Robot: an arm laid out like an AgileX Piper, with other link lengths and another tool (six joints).
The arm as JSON. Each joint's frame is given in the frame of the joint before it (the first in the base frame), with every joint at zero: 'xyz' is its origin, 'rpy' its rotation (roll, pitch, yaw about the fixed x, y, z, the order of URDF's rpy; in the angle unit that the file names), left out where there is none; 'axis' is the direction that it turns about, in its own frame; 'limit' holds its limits. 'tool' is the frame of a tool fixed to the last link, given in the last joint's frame.
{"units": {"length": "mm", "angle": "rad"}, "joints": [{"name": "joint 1", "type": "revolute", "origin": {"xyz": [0.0, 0.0, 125.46]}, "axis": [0.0, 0.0, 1.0], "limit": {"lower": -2.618, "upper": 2.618}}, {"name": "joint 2", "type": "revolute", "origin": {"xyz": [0.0, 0.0, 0.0]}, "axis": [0.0, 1.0, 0.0], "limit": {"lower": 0.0, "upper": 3.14}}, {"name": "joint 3", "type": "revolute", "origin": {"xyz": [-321.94, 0.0, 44.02]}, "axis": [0.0, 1.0, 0.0], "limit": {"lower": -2.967, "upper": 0.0}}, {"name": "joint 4", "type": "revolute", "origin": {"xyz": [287.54, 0.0, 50.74]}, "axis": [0.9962, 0.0, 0.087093], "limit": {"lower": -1.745, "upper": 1.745}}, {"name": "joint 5", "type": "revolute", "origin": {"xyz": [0.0, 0.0, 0.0]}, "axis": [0.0, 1.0, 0.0], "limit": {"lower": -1.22, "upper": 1.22}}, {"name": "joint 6", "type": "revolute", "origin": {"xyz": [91.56, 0.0, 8.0]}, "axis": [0.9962, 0.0, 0.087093], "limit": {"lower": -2.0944, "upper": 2.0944}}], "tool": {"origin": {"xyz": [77.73, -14.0, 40.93], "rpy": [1.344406, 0.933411, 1.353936]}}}
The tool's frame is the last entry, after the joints.
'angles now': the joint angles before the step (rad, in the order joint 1, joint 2, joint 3, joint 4, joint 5, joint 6). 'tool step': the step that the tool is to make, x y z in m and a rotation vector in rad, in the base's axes. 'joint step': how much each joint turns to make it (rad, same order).
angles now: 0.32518, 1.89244, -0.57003, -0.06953, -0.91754, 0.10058
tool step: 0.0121, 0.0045, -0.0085, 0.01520, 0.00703, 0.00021
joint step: -0.00009, 0.04963, -0.04460, -0.00669, -0.00437, 0.01955
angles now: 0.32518, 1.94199, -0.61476, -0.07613, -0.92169, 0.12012
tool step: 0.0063, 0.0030, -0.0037, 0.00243, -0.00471, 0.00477
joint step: -0.00008, 0.02659, -0.02391, -0.00561, -0.00808, 0.00212
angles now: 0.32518, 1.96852, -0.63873, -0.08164, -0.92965, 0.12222
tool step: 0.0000, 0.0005, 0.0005, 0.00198, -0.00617, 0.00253
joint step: 0.00011, 0.00221, 0.00008, -0.00229, -0.00880, -0.00005
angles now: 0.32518, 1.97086, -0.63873, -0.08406, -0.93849, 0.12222
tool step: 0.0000, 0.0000, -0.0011, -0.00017, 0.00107, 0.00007
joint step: -0.00006, 0.00320, 0.00005, -0.00008, -0.00219, 0.00003
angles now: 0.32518, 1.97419, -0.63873, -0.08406, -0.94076, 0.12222
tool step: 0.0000, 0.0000, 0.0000, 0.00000, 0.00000, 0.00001
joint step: -0.00001, 0.00000, 0.00000, -0.00002, 0.00000, 0.00001
